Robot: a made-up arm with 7 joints. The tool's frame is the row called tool.
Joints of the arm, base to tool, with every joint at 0 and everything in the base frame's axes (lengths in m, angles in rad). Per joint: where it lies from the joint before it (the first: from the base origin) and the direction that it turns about. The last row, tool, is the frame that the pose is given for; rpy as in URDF.
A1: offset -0.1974 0.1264 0.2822 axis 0 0 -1
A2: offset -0.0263 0.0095 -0.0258 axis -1 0 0
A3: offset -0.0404 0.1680 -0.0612 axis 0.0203 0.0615 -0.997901
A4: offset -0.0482 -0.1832 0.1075 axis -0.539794 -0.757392 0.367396
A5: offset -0.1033 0.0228 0.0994 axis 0 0 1
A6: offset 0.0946 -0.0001 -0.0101 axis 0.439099 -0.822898 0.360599
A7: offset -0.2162 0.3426 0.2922 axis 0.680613 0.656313 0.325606
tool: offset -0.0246 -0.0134 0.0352 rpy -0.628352 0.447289 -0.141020
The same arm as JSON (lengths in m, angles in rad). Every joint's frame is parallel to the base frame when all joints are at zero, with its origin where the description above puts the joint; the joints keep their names.
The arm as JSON. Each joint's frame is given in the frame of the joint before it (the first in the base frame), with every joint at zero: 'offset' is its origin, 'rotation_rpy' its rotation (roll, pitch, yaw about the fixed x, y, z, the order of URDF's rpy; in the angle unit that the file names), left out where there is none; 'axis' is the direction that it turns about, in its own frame. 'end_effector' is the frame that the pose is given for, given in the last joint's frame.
{"length_unit": "m", "angle_unit": "rad", "chain": [
  {"id": "A1", "offset": [-0.1974, 0.1264, 0.2822], "axis": [0.0, 0.0, -1.0]},
  {"id": "A2", "offset": [-0.0263, 0.0095, -0.0258], "axis": [-1.0, 0.0, 0.0]},
  {"id": "A3", "offset": [-0.0404, 0.168, -0.0612], "axis": [0.0203, 0.0615, -0.997901]},
  {"id": "A4", "offset": [-0.0482, -0.1832, 0.1075], "axis": [-0.539794, -0.757392, 0.367396]},
  {"id": "A5", "offset": [-0.1033, 0.0228, 0.0994], "axis": [0.0, 0.0, 1.0]},
  {"id": "A6", "offset": [0.0946, -0.0001, -0.0101], "axis": [0.439099, -0.822898, 0.360599]},
  {"id": "A7", "offset": [-0.2162, 0.3426, 0.2922], "axis": [0.680613, 0.656313, 0.325606]}
], "end_effector": {"offset": [-0.0246, -0.0134, 0.0352], "rotation_rpy": [-0.6284, 0.4473, -0.141]}}

